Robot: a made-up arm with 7 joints.
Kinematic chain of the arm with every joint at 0, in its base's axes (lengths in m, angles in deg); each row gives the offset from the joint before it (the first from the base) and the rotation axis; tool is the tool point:
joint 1: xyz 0 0 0.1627 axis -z
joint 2: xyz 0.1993 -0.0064 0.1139 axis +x
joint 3: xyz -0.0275 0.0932 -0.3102 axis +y
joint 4: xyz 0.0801 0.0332 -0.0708 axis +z
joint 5: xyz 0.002 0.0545 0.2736 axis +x
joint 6: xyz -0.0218 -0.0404 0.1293 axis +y
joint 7: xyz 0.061 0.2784 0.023 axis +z
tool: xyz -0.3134 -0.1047 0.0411
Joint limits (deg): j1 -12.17..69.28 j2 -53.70..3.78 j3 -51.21..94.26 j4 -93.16..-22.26 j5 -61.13..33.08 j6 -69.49..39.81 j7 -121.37..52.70
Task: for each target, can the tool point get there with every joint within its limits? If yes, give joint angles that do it. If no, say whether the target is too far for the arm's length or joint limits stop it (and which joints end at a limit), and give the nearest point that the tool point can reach.
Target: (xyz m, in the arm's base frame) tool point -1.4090 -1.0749 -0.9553
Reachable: no: too far | nearest point -0.6214 -0.6822 -0.4392 | short by 1.020 m
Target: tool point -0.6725 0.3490 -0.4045
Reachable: no: joint limits stop it (at a limit: joint 1, joint 2, joint 3, joint 4) | nearest point -0.3339 0.2949 -0.1320 | short by 0.438 m
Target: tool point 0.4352 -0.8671 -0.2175
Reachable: yes | joints 62.29 -23.24 46.72 -84.16 9.04 27.92 -95.95
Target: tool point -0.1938 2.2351 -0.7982
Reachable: no: too far | nearest point 0.1669 0.8471 -0.3304 | short by 1.508 m
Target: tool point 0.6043 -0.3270 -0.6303
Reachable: yes | joints 39.96 -12.14 82.69 -82.10 12.38 -42.79 -80.90
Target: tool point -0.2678 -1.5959 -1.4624
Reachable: no: too far | nearest point -0.1373 -0.8318 -0.6186 | short by 1.146 m
